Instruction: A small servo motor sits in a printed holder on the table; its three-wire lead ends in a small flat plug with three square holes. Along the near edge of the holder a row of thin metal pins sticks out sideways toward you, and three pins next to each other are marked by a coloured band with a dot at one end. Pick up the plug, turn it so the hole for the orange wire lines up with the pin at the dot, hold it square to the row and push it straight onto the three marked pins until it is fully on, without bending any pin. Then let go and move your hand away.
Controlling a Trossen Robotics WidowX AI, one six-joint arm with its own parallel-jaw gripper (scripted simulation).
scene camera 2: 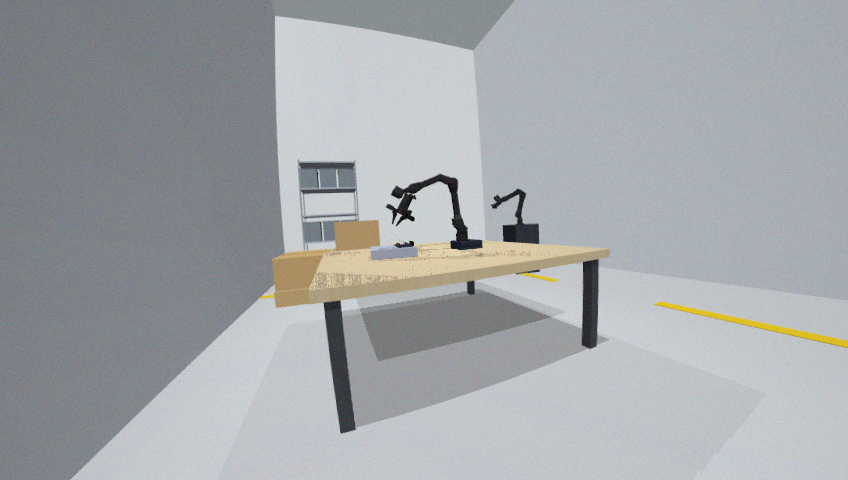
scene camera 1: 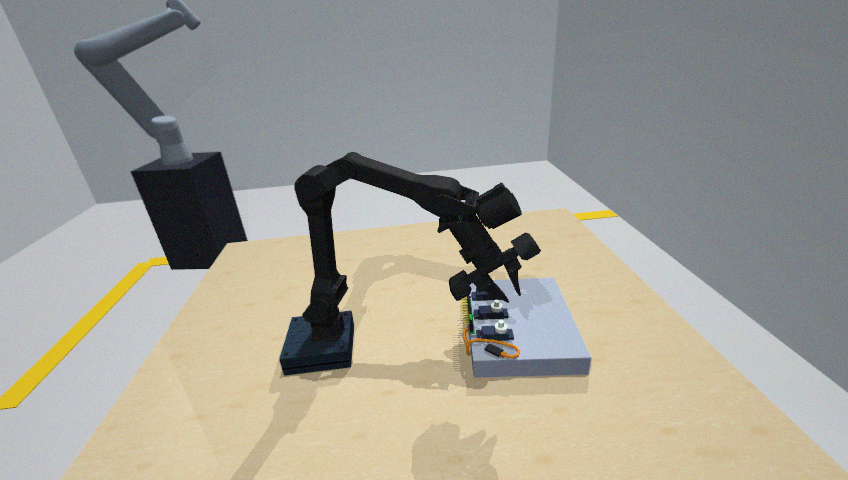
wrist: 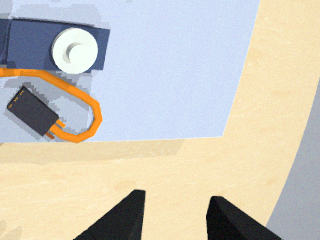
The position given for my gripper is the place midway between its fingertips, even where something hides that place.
In view: my gripper (scene camera 1: pixel 514 298) and a grey holder (wrist: pixel 165 77).
My gripper is seen too in the wrist view (wrist: pixel 176 203).
